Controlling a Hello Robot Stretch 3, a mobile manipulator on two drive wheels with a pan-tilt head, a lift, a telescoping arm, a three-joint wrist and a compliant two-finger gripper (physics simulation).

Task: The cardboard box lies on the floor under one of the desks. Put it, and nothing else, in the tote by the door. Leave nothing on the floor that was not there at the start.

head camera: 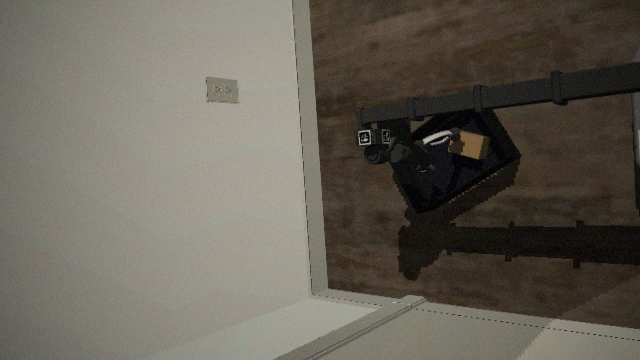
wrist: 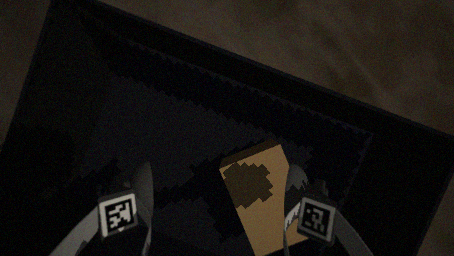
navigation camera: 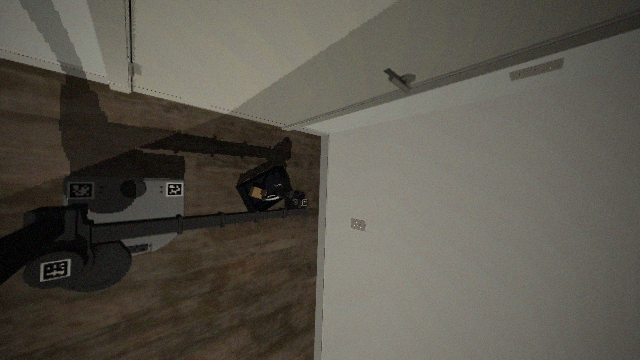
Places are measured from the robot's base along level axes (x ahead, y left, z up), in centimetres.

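Pixels of known places: gripper, fingertip midpoint: [head camera: 444, 151] [navigation camera: 268, 191]; robot's base, origin of the base link: [navigation camera: 133, 187].
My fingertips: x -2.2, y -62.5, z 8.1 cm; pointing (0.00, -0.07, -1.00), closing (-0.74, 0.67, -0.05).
For each thing: its top centre in the pictures, then the offset to it from my fingertips. "spot": a spot on its surface instead.
- cardboard box, middle of its top: [head camera: 465, 144] [navigation camera: 259, 193] dz -2.8, dx -1.5, dy +4.8 cm
- black tote, surface spot: [head camera: 507, 142] spot: dz -3.7, dx -1.0, dy +15.8 cm
- outlet, middle of its top: [head camera: 205, 88] [navigation camera: 365, 226] dz +37.6, dx -22.4, dy -52.2 cm
- door handle, surface spot: [navigation camera: 400, 80] spot: dz +82.5, dx +43.6, dy -5.1 cm
The cardboard box [head camera: 472, 145] [navigation camera: 258, 192] [wrist: 267, 215] is inside the walls of the black tote [head camera: 507, 142] [navigation camera: 244, 196] [wrist: 410, 145], turned at a slant. My gripper [head camera: 440, 150] [navigation camera: 274, 191] [wrist: 220, 181] is open over the tote, fingers pointing down into it. In the wrist view a wide gap lies between the left finger and the box, while the right finger overlaps the box's right side. Whether that finger touches it, and whether the box lies flat on the tote's bottom, I cannot tell. The box's near end is partly hidden by the right finger.
My extended arm [head camera: 520, 95] [navigation camera: 200, 222] passes along the tote's edge from my base [navigation camera: 155, 200]. A pale wall [head camera: 150, 200] [navigation camera: 475, 225] with an outlet [head camera: 222, 90] [navigation camera: 358, 224] stands just beyond the tote. A door handle [navigation camera: 400, 80] shows on the adjoining side.
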